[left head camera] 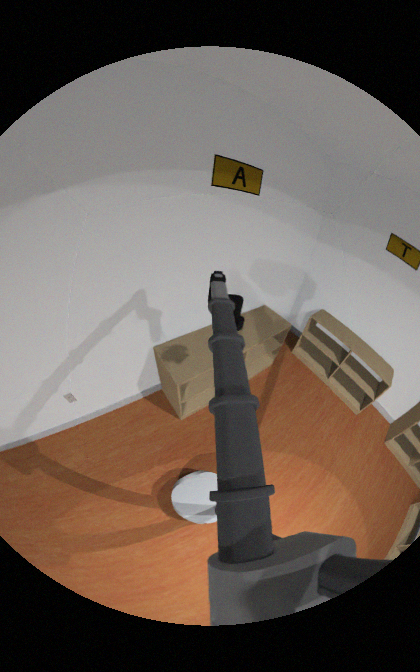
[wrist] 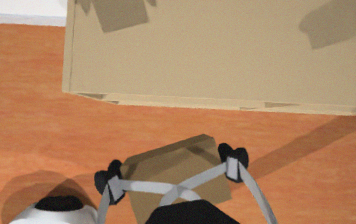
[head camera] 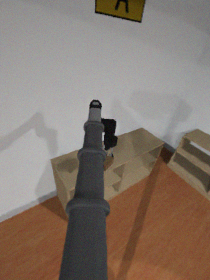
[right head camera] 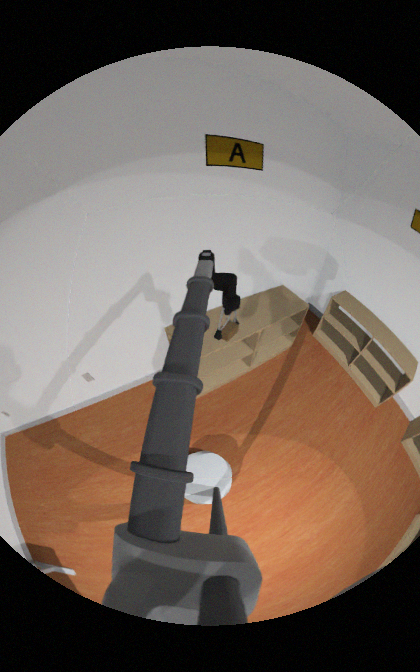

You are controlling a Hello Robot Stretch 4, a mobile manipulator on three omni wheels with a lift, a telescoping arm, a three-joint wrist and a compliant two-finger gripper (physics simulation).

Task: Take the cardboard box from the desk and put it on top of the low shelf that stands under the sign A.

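Frame: origin at the robot's base, x ahead, y left, z up, level; metres.
Seen in the pictures: gripper, fingertip midpoint: (wrist: 172,164).
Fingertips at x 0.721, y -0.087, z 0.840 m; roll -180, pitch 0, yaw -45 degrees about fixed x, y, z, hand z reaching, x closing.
A point is followed by its place in that frame.
The cardboard box (right head camera: 230,331) (wrist: 175,170) {z 0.886, x 0.725, y -0.085 m} is between the two fingers of my gripper (right head camera: 227,330) (wrist: 172,164) {z 0.840, x 0.721, y -0.087 m}, which is shut on it. In the wrist view the box is slightly turned, with a black fingertip at each side. The low shelf (head camera: 132,147) {z 0.582, x 1.215, y -0.429 m} (left head camera: 260,327) (right head camera: 270,307) (wrist: 210,55) {z 0.582, x 0.937, y -0.054 m} stands against the wall under the yellow sign A (head camera: 120,7) {z 1.674, x 1.320, y -0.116 m} (left head camera: 237,175) (right head camera: 234,152). In the wrist view the box shows over floor, in front of the shelf's front edge, and appears to hang above shelf height. In the head view the arm hides part of the shelf.
A second open shelf (left head camera: 373,356) (right head camera: 395,342) stands to the right, under a sign T (left head camera: 404,251). Part of another shelf (left head camera: 400,427) shows at the right edge. My round white base (left head camera: 194,495) (right head camera: 212,470) is on the floor below the arm. Shadows fall on the wall and shelf top.
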